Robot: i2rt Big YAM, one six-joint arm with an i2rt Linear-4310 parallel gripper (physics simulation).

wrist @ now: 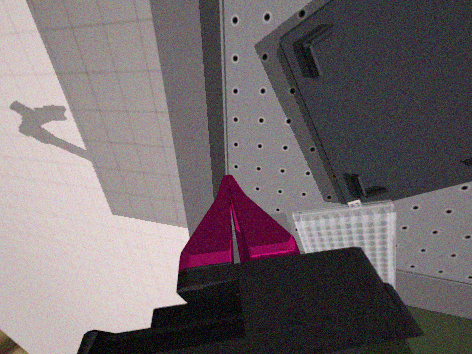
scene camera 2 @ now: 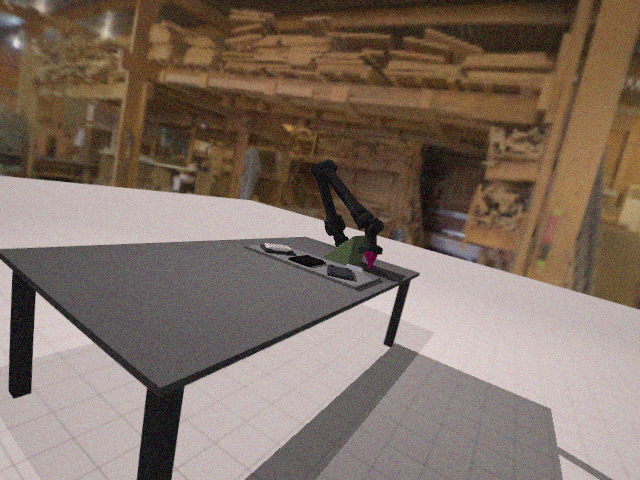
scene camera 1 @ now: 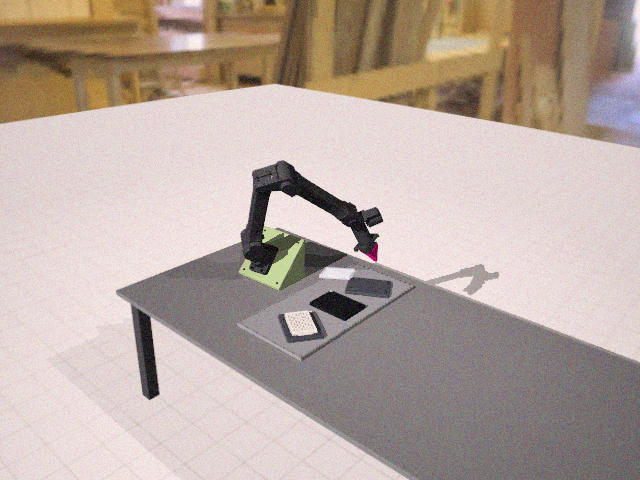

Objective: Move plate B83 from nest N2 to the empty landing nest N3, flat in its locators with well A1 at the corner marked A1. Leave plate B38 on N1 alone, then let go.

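Note:
My gripper, with magenta fingers, is shut and empty, above the far edge of the perforated board. A pale, see-through well plate lies on the board beside a dark grey nest; the gripper body covers part of it in the wrist view. That grey nest has corner locators and holds no plate. A black rectangular piece is in the middle. A cream well plate sits on the nearest nest in scene camera 1. Plate and nest labels are unreadable.
The perforated grey board lies on the dark table. The green wedge mount carries the arm's base beside the board. The table's edge runs close past the board's far end.

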